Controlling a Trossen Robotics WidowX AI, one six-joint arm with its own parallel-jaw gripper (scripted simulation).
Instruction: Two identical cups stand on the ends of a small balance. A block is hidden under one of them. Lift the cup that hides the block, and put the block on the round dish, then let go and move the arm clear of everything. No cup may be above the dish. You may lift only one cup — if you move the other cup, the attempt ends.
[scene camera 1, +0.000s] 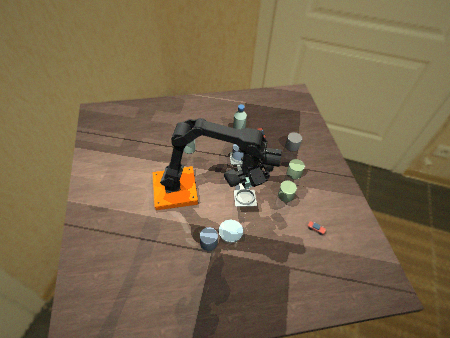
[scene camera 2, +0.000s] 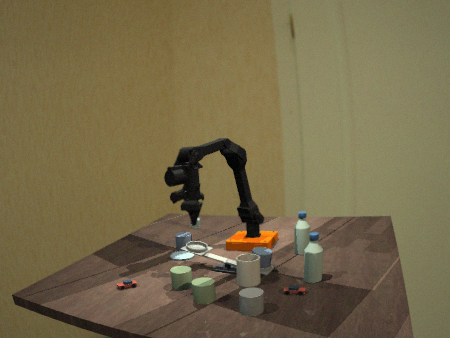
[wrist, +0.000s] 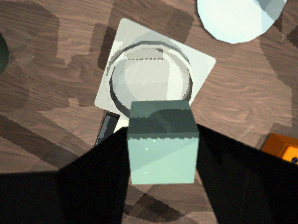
Labels:
my gripper: scene camera 1; scene camera 2; wrist 160, 133
same spot on my gripper: (scene camera 1: 257, 176) = (scene camera 2: 178, 191)

